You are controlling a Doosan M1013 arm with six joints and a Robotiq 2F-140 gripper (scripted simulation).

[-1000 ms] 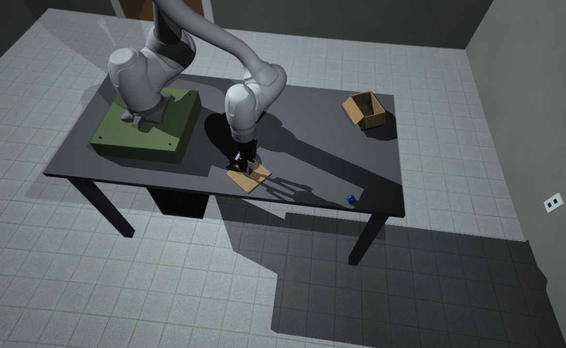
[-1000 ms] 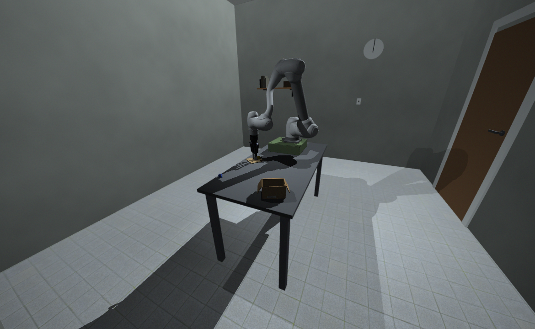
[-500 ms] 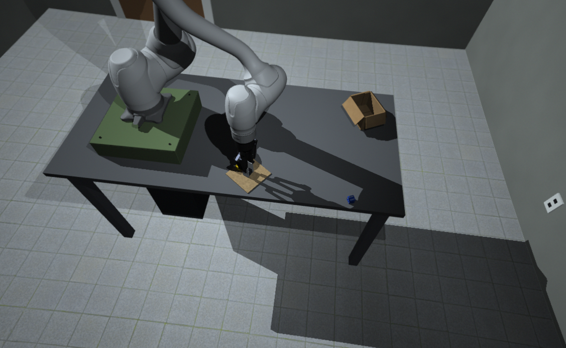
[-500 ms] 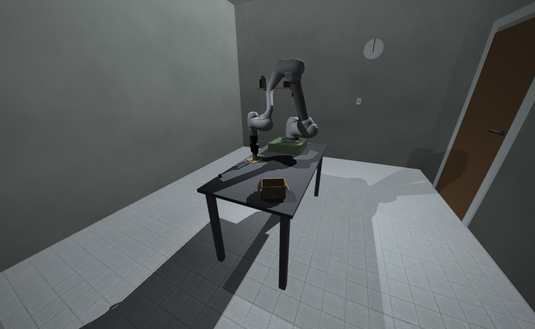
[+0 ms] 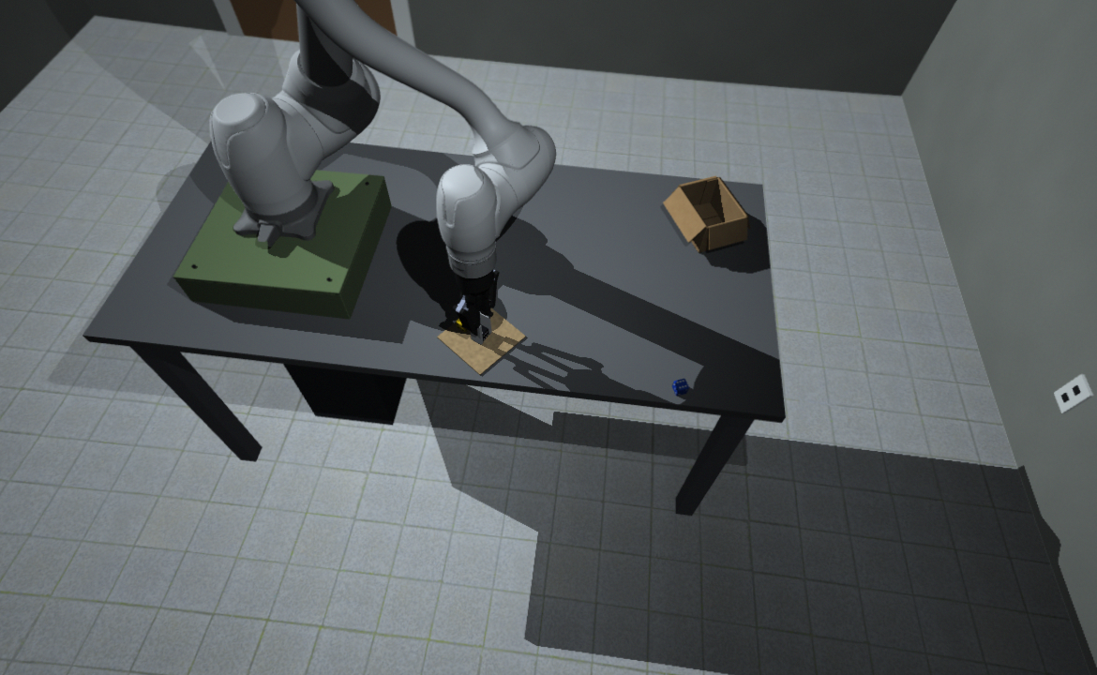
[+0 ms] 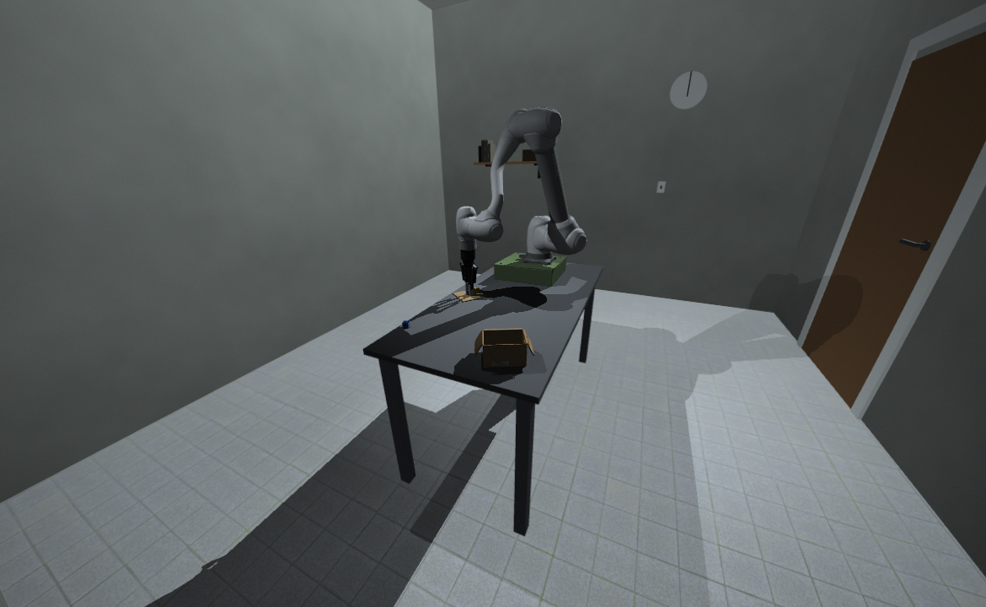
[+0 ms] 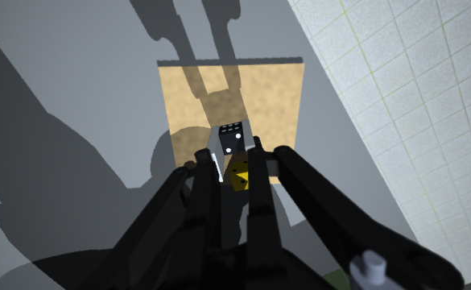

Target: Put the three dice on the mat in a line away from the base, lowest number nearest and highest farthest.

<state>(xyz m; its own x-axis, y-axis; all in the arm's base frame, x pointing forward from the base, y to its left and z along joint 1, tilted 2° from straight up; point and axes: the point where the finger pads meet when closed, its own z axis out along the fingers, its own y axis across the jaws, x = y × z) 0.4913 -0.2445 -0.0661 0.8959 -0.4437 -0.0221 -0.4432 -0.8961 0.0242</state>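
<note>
My hand is 2 cm above the black die. From my hand the other things lie so: tan mat: 4 cm below; yellow die: 4 cm behind, 2 cm to the left, 2 cm below; blue die: 44 cm ahead, 9 cm to the right, 3 cm below.
</note>
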